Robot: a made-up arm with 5 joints.
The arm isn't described. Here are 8 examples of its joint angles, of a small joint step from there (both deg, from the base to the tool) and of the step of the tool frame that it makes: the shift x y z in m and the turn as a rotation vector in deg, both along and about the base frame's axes.
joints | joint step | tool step
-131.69 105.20 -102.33 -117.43 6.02 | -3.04 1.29 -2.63 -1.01 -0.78 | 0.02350 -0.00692 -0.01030 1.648 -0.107 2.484
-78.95 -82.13 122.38 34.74 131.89 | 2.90 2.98 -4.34 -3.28 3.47 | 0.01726 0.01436 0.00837 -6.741 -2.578 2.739
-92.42 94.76 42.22 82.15 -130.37 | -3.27 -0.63 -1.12 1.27 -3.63 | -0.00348 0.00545 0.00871 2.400 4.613 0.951
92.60 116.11 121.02 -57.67 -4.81 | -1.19 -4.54 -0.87 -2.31 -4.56 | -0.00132 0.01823 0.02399 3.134 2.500 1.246
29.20 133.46 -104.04 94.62 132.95 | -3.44 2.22 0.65 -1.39 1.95 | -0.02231 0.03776 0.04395 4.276 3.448 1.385
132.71 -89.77 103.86 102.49 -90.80 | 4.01 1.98 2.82 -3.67 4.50 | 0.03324 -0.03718 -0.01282 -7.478 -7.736 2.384
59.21 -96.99 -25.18 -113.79 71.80 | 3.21 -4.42 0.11 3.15 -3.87 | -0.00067 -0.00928 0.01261 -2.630 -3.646 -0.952
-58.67 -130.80 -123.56 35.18 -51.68 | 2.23 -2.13 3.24 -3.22 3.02 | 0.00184 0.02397 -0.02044 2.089 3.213 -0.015
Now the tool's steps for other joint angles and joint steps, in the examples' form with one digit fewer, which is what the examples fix.
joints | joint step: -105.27 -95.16 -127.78 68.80 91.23 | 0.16 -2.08 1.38 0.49 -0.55
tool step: -0.0086 0.0117 0.0098 -0.34 1.52 -2.21
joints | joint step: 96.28 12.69 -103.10 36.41 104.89 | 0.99 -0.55 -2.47 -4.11 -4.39
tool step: -0.0029 0.0224 0.0201 2.79 -5.43 3.71
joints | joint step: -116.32 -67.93 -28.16 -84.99 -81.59 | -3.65 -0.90 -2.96 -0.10 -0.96
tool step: -0.0067 -0.0674 0.0356 4.37 -1.17 -1.79
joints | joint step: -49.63 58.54 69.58 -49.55 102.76 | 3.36 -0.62 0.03 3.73 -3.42
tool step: 0.0028 0.0305 -0.0076 -7.00 1.34 2.62
